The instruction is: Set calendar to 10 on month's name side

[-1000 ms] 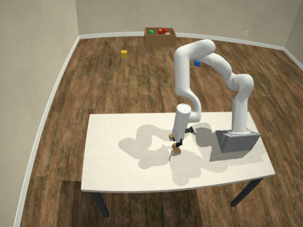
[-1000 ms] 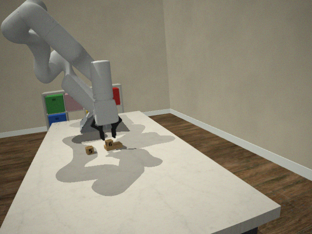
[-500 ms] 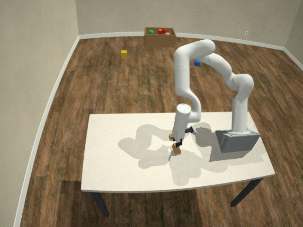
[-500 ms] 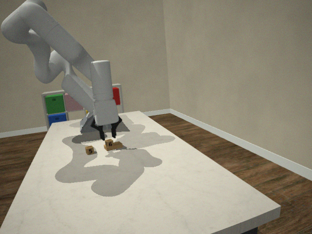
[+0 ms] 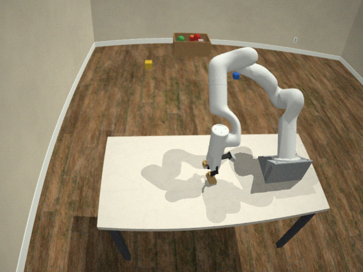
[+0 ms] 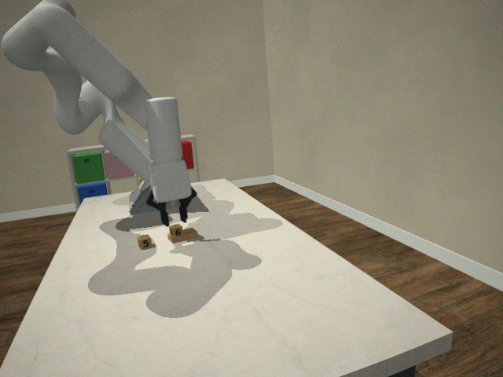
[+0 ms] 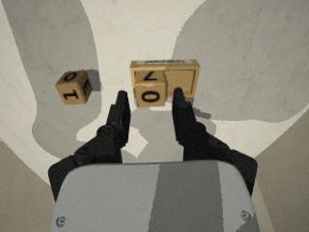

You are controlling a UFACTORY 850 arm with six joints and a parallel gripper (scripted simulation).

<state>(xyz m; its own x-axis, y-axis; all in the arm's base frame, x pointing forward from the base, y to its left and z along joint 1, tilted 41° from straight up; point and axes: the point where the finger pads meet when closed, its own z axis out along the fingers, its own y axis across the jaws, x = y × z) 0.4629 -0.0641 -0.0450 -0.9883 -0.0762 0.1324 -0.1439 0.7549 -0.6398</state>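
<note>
The cube lies 40 mm below my hand. The rest, counted from my hand: wooden tray 60 mm below, 20 mm to the left.
</note>
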